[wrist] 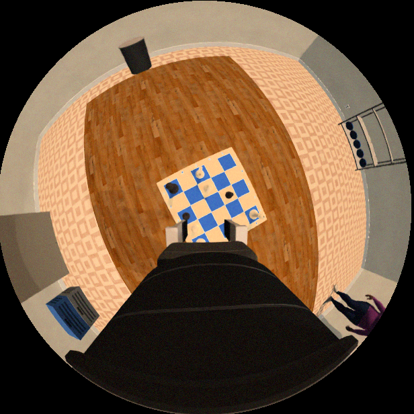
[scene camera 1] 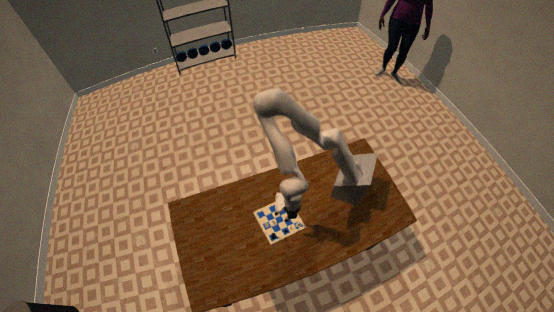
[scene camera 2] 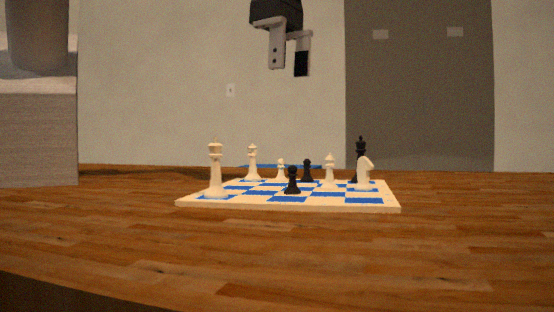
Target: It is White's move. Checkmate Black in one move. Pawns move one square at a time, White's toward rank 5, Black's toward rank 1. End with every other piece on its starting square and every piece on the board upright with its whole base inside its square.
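Places are measured from the arm's base along level axes (x left, y back, z up), in metres.
Where they show: gripper, between the fingertips: (scene camera 1: 286,215) (scene camera 2: 289,72); arm's base, origin of its link: (scene camera 1: 354,176) (scene camera 2: 39,58).
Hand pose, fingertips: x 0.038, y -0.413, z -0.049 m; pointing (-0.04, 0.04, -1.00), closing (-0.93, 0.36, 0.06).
Observation:
Things, the pixels of their centre, and the offset from my fingertips. Level surfaces: height alone.
- cream board, middle of its body: (scene camera 2: 298,191) (scene camera 1: 279,219) dy -0.021, dx -0.043, dz -0.150 m
- white king, middle of its body: (scene camera 2: 215,166) dy +0.048, dx -0.127, dz -0.115 m
- white queen-like piece, middle of its body: (scene camera 2: 252,162) dy +0.062, dx +0.028, dz -0.121 m
- white pawn, middle of its body: (scene camera 2: 281,170) dy +0.020, dx +0.027, dz -0.131 m
- nearer black pawn, middle of its body: (scene camera 2: 292,179) dy -0.024, dx -0.083, dz -0.131 m
- white bishop-like piece, middle of its body: (scene camera 2: 329,171) dy -0.058, dx -0.038, dz -0.125 m
- white knight, middle of its body: (scene camera 2: 364,172) dy -0.099, dx -0.036, dz -0.127 m
- black king, middle of its body: (scene camera 2: 360,159) dy -0.090, dx +0.038, dz -0.115 m
- wooden table, height of its surface: dz -0.153 m
The blue and cream board (scene camera 1: 270,242) (scene camera 2: 290,207) (wrist: 215,163) lies on the table. My gripper (scene camera 2: 289,70) (wrist: 205,227) is open and empty, high above the board, pointing down. In scene camera 2, the white king (scene camera 2: 215,172) (wrist: 254,214) stands front left, with a white queen-like piece (scene camera 2: 252,165) behind, partly hidden in the wrist view. A white pawn (scene camera 2: 281,171), a black pawn (scene camera 2: 307,171) and a nearer black pawn (scene camera 2: 292,181) (wrist: 229,194) stand mid-board. A white bishop-like piece (scene camera 2: 329,174), white knight (scene camera 2: 365,174) (wrist: 200,173) and black king (scene camera 2: 360,147) (wrist: 172,188) stand right. All look upright.
The arm's base block (scene camera 1: 356,182) (scene camera 2: 37,135) stands on the wooden table (scene camera 1: 220,250) (wrist: 150,115). A shelf rack (scene camera 1: 175,56), a person (scene camera 1: 402,37) and a dark bin (wrist: 136,57) are away from the table.

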